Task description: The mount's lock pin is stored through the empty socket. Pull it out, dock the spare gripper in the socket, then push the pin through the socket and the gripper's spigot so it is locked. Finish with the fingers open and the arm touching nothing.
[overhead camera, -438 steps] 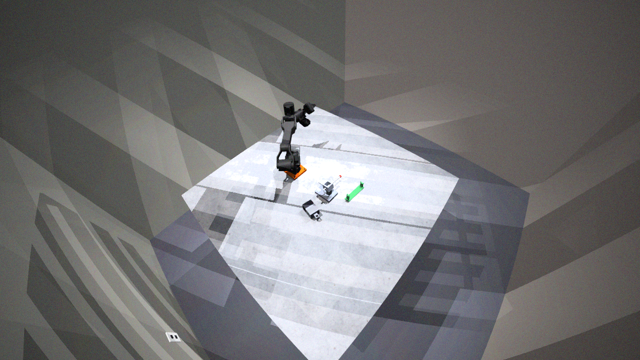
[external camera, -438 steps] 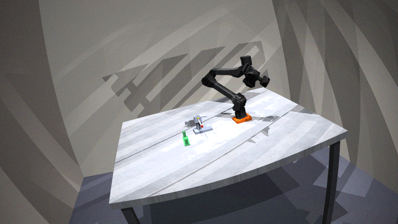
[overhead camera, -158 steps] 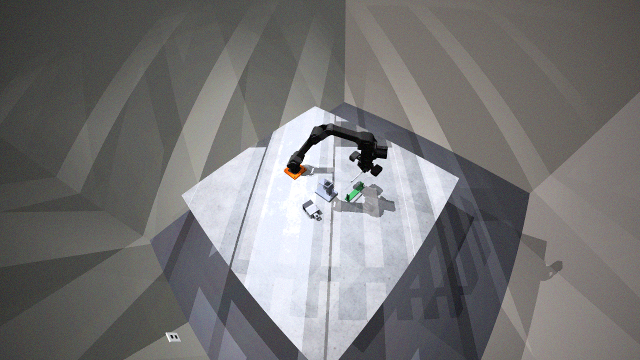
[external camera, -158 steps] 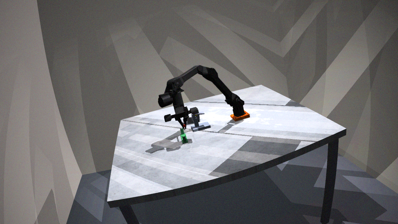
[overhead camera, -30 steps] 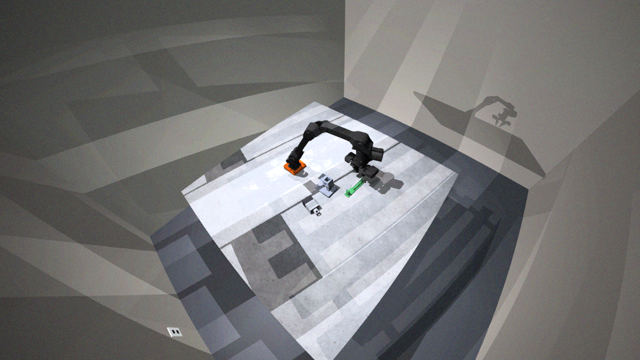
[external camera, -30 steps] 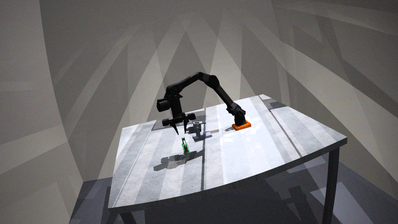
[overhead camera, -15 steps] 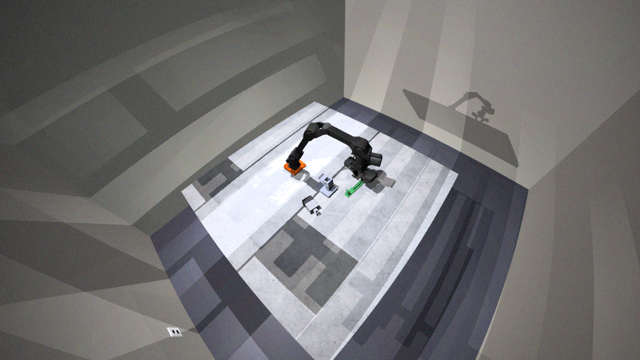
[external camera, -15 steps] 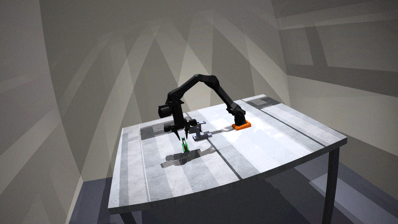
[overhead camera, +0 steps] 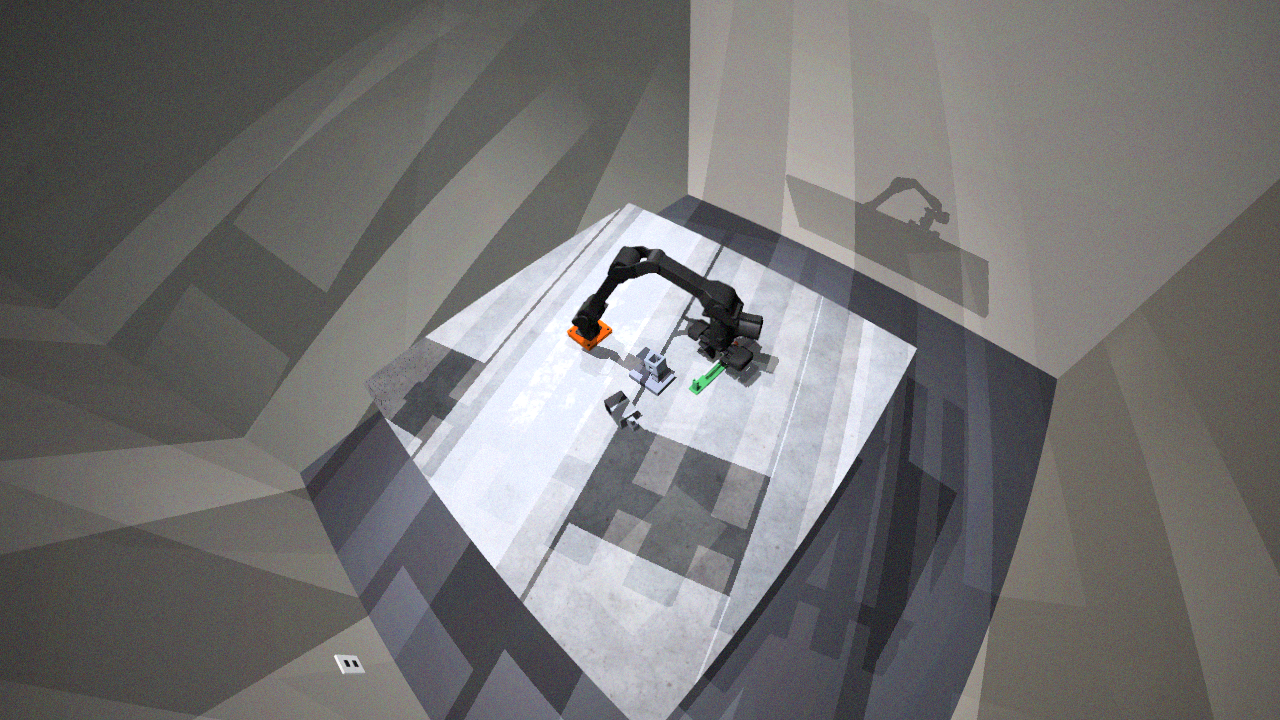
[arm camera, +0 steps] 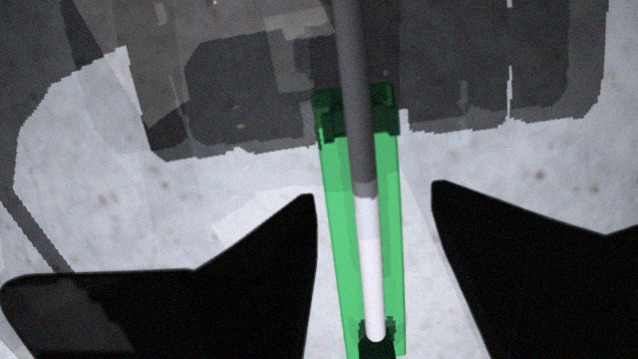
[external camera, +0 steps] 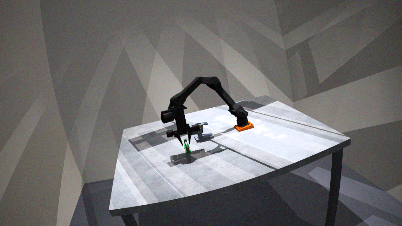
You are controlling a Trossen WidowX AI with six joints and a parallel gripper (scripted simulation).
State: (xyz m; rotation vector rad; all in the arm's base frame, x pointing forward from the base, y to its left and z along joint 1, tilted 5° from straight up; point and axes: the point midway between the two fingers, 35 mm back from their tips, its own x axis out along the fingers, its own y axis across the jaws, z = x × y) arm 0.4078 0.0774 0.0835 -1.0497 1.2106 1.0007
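The green pin cradle lies 4 cm to the right of my gripper tip, 2 cm below it and 1 cm behind it. The rest, counted from my gripper tip: spare gripper: 27 cm to the right, 14 cm behind, 2 cm below; then grey mount: 14 cm behind, 12 cm to the right, 1 cm above.
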